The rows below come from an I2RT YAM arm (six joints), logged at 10 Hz.
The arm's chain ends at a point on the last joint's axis. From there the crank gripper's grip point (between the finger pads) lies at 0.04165 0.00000 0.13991 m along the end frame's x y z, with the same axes.
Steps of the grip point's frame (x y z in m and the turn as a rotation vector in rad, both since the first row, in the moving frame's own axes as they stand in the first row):
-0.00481, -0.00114, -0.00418, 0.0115, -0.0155, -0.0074
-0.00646, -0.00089, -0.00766, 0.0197, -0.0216, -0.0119
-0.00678, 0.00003, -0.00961, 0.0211, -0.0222, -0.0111
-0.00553, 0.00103, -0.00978, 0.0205, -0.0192, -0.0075
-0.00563, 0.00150, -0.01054, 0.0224, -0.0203, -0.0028
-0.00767, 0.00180, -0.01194, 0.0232, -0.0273, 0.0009
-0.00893, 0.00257, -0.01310, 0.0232, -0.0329, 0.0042
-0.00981, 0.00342, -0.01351, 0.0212, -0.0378, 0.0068
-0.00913, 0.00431, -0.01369, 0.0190, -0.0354, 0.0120
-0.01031, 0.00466, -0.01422, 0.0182, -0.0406, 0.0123
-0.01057, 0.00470, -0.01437, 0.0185, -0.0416, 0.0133
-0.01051, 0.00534, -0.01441, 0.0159, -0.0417, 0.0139
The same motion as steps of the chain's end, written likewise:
-0.00263, 0.00077, -0.00480, 0.0115, -0.0155, -0.0074
-0.00341, 0.00235, -0.00849, 0.0197, -0.0216, -0.0119
-0.00365, 0.00344, -0.01046, 0.0211, -0.0222, -0.0111
-0.00282, 0.00421, -0.01052, 0.0205, -0.0192, -0.0075
-0.00278, 0.00476, -0.01132, 0.0224, -0.0203, -0.0028
-0.00384, 0.00502, -0.01299, 0.0232, -0.0273, 0.0009
-0.00431, 0.00567, -0.01436, 0.0232, -0.0329, 0.0042
-0.00450, 0.00614, -0.01496, 0.0212, -0.0378, 0.0068
-0.00417, 0.00651, -0.01506, 0.0190, -0.0354, 0.0120
-0.00461, 0.00674, -0.01578, 0.0182, -0.0406, 0.0123
-0.00473, 0.00679, -0.01596, 0.0185, -0.0416, 0.0133
-0.00465, 0.00704, -0.01601, 0.0159, -0.0417, 0.0139

